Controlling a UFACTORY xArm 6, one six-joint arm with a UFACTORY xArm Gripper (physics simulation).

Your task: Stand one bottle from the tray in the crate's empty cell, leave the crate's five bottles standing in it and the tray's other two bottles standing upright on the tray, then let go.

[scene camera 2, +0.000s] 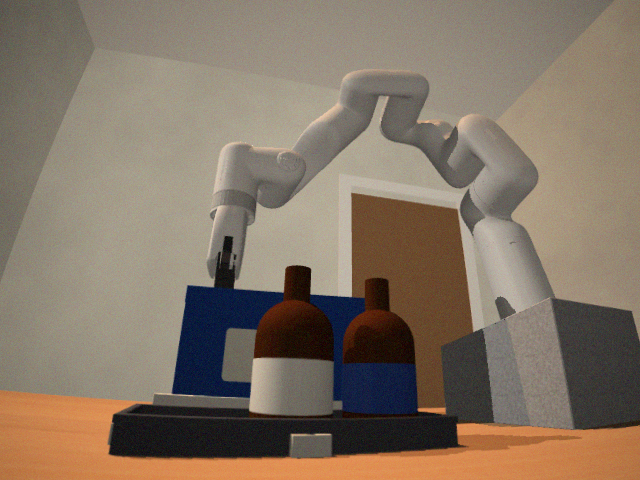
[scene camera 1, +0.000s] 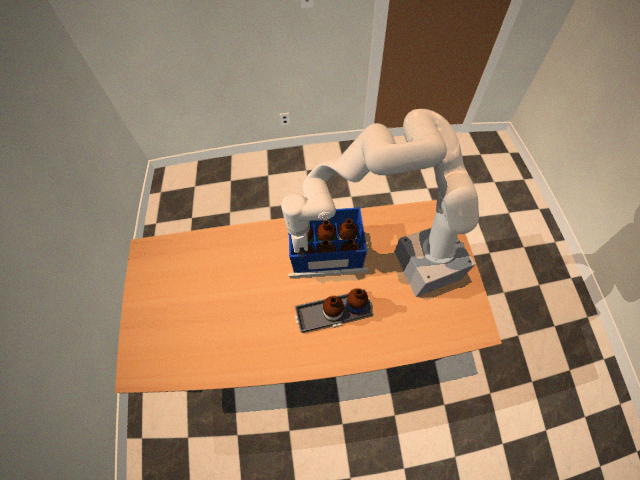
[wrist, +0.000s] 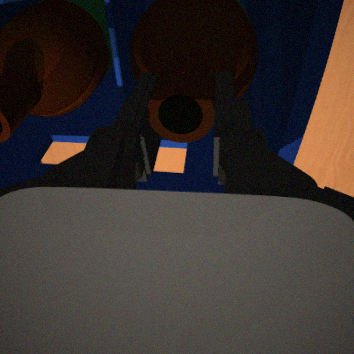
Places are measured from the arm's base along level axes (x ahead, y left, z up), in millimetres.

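Where they show: gripper, between the fingertips: (scene camera 1: 303, 249) (wrist: 187, 98); arm's base, origin of its link: (scene camera 2: 535, 330) (scene camera 1: 438, 250).
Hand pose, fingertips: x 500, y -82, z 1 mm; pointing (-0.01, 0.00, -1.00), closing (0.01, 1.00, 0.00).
Things, the pixels of their centre, and the offset from my fingertips. "*": a spot on its surface instead. Level surfaces: height alone.
- blue crate, middle of its body: (scene camera 2: 276, 358) (scene camera 1: 326, 242) 93 mm back, 42 mm right, 49 mm down
- brown bottle, middle of its body: (wrist: 194, 49) 6 mm back, 0 mm left, 48 mm down
- white-labelled bottle, middle of its body: (scene camera 2: 294, 348) (scene camera 1: 333, 306) 78 mm back, 214 mm left, 54 mm down
- blue-labelled bottle, middle of its body: (scene camera 2: 378, 353) (scene camera 1: 357, 299) 168 mm back, 200 mm left, 54 mm down
- dark tray, middle of its body: (scene camera 2: 292, 428) (scene camera 1: 333, 311) 81 mm back, 211 mm left, 124 mm down
- wooden table, height of its surface: 136 mm down
- pale strip, a spot on its surface: (scene camera 1: 305, 274) * 5 mm ahead, 55 mm left, 108 mm down
The blue crate (scene camera 1: 357, 261) (scene camera 2: 201, 341) stands on the table. My gripper (scene camera 1: 302, 251) (scene camera 2: 224, 281) (wrist: 187, 98) points down at its front left cell in scene view 1, shut on the neck of a brown bottle (wrist: 195, 40). The held bottle's body is down inside the crate; its base is hidden. Other brown bottles (scene camera 1: 326, 230) (scene camera 1: 348, 229) (wrist: 65, 60) stand in the crate; the arm partly hides the back left one. A white-labelled bottle (scene camera 1: 333, 308) (scene camera 2: 293, 382) and a blue-labelled bottle (scene camera 1: 357, 299) (scene camera 2: 379, 384) stand upright on the dark tray (scene camera 1: 310, 316) (scene camera 2: 206, 436).
The tray lies in front of the crate on the wooden table (scene camera 1: 206, 310). A pale strip (scene camera 1: 305, 274) runs along the crate's front foot. The arm's grey base (scene camera 1: 434, 279) (scene camera 2: 594, 372) stands to the right. The crate's walls and dividers surround the held bottle.
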